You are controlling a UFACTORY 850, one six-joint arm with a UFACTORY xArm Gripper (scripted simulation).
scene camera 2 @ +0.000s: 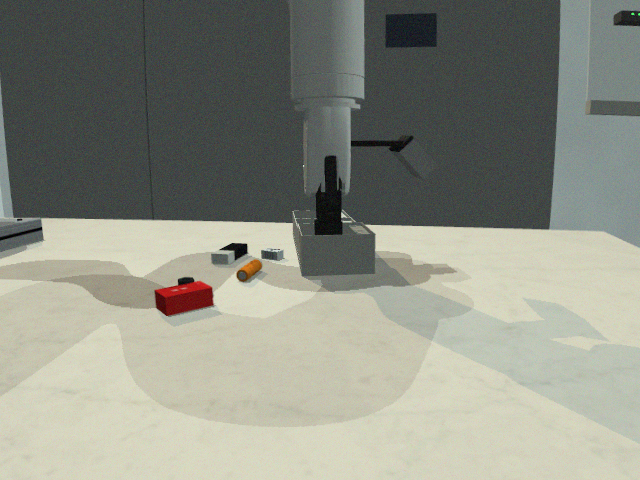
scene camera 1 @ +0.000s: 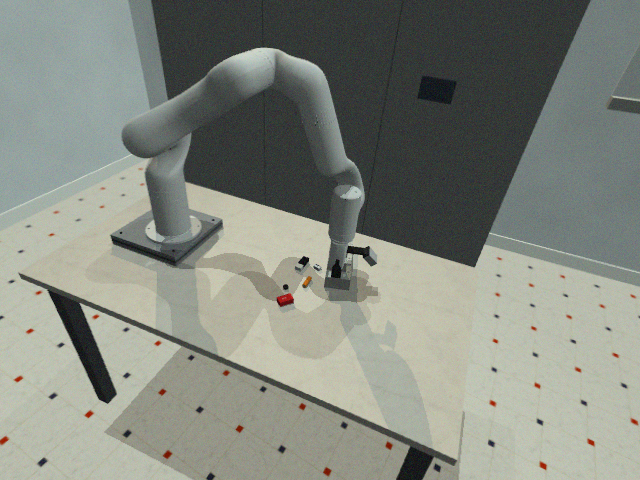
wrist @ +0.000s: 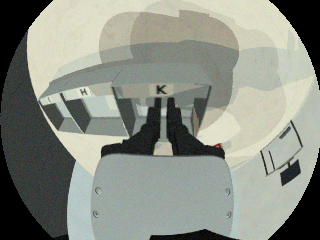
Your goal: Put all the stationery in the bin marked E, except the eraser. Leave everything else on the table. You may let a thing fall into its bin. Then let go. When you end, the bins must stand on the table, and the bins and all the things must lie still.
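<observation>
The scene has a red box (scene camera 2: 177, 299), which is 42 cm from the lens, and a bin block (scene camera 2: 352, 253), which is 52 cm from the lens. The marked spots on the red box and the bin block are 21 cm apart.
</observation>
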